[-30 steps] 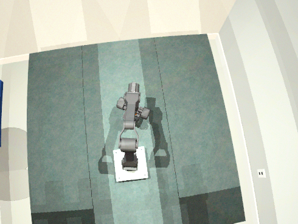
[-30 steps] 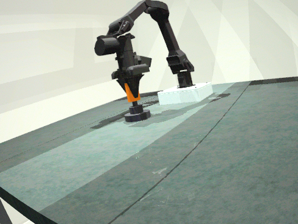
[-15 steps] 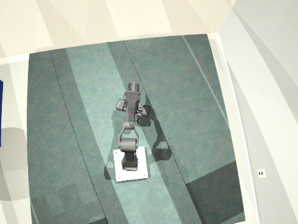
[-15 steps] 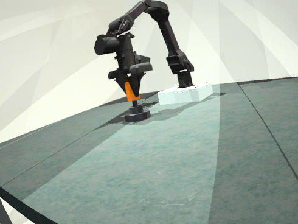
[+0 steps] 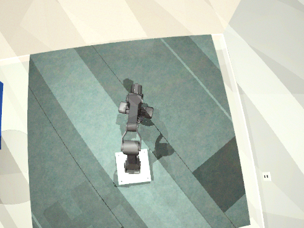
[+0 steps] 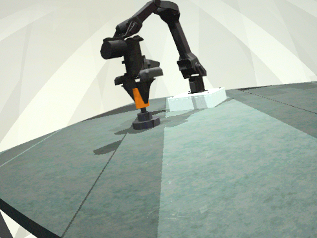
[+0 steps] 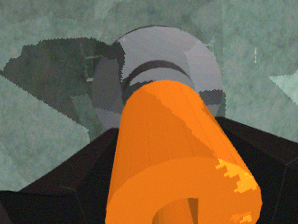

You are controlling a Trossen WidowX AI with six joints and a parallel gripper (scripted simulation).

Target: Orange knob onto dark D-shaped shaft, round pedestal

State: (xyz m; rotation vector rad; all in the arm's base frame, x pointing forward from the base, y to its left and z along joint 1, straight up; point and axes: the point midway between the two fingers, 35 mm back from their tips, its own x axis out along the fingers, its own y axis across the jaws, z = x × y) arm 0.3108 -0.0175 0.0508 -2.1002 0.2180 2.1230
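Now: the orange knob 2 cm above my gripper tip. From my gripper tip the other things lie so: dark pedestal: 4 cm below.
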